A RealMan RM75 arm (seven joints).
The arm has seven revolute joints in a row. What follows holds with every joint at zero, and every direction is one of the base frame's.
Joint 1 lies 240.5 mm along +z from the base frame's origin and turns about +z.
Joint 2 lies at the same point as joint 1 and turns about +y.
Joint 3 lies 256.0 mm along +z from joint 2 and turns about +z.
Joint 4 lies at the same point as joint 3 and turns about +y.
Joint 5 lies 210.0 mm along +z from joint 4 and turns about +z.
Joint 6 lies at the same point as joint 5 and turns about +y.
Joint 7 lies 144.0 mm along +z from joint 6 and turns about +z.
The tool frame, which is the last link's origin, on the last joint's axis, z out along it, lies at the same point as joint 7; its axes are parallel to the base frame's.
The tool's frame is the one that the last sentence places.
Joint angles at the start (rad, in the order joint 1, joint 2, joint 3, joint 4, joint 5, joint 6, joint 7):
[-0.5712 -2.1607 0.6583 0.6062 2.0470 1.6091 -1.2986]
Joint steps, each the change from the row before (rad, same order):
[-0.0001 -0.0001 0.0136 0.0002 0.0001 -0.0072 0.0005]
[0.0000 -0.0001 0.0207 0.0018 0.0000 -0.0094 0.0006]
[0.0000 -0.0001 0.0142 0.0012 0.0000 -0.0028 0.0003]
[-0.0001 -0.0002 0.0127 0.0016 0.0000 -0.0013 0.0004]
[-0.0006 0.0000 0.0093 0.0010 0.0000 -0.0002 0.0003]
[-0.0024 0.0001 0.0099 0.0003 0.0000 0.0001 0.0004]
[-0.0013 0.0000 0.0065 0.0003 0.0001 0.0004 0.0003]
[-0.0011 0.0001 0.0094 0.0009 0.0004 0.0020 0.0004]
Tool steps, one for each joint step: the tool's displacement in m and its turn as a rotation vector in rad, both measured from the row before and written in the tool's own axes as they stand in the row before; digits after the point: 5 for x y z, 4 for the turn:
[-0.00084 0.00014 0.00148 -0.0028 -0.0110 0.0039]
[-0.00099 0.00028 0.00206 -0.0050 -0.0164 0.0071]
[-0.00053 0.00072 0.00143 -0.0070 -0.0102 0.0048]
[-0.00031 0.00077 0.00130 -0.0073 -0.0088 0.0050]
[-0.00004 0.00060 0.00101 -0.0063 -0.0063 0.0040]
[0.00042 0.00056 0.00144 -0.0082 -0.0065 0.0053]
[0.00020 0.00044 0.00091 -0.0056 -0.0043 0.0033]
[0.00013 0.00086 0.00108 -0.0088 -0.0062 0.0045]

